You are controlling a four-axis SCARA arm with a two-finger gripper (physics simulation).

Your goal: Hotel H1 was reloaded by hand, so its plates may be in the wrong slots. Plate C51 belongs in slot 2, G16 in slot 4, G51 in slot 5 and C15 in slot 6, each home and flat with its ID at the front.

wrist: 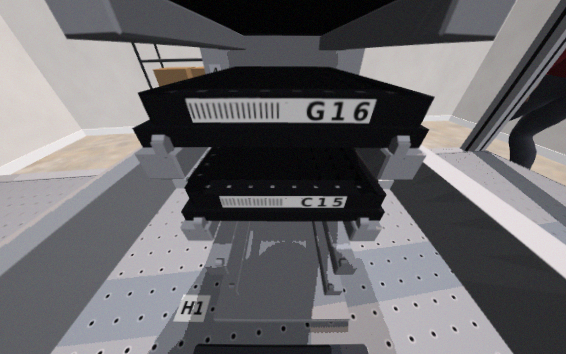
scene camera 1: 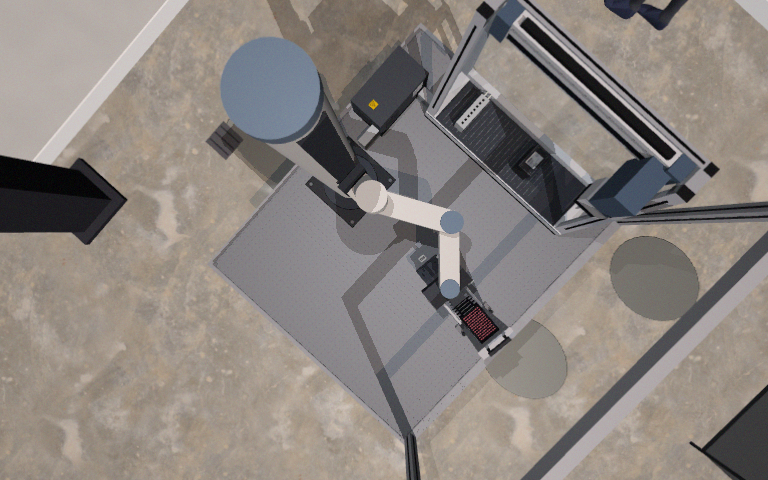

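Frame: origin at the arm's base, x ahead, y left, z up, level; centimetres.
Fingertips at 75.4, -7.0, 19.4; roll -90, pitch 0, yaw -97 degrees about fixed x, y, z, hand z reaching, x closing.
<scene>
A point is followed by its place in that frame, as x, y, z.
My gripper (wrist: 283, 130) {75.4, -7.0, 19.4} is shut on plate C15 (wrist: 282, 202) {69.8, -6.2, 18.6}; its long fingers run along both sides in the wrist view. C15 is level inside hotel H1 (wrist: 280, 280) {73.0, -6.4, 2.1} (scene camera 1: 507, 332) {84.1, -2.5, 32.2}, ID facing the camera, close over a pair of ledges; contact cannot be told. Plate G16 (wrist: 282, 111) {69.8, -6.2, 22.2} sits flat on the ledges directly above, its ID also facing the camera. The dark underside of something higher spans the top edge. In the scene view, a plate with red wells (scene camera 1: 480, 323) {76.1, -6.7, 29.6} lies on the hotel, its ID unreadable. C51 and G51 cannot be identified. G16's slot number cannot be told.
The arm's end (scene camera 1: 449, 288) stands beside the hotel. A small dark station (scene camera 1: 421, 258) {48.1, -3.8, 1.3} lies behind it. A framed gantry machine (scene camera 1: 566, 42) {29.8, 68.0, 51.3} stands on the upper right of the table, with a dark box (scene camera 1: 390, 84) {-12.3, 40.9, 12.8} to its left. The H1 label (wrist: 192, 308) {71.6, 3.5, 1.3} lies low in the wrist view.
</scene>
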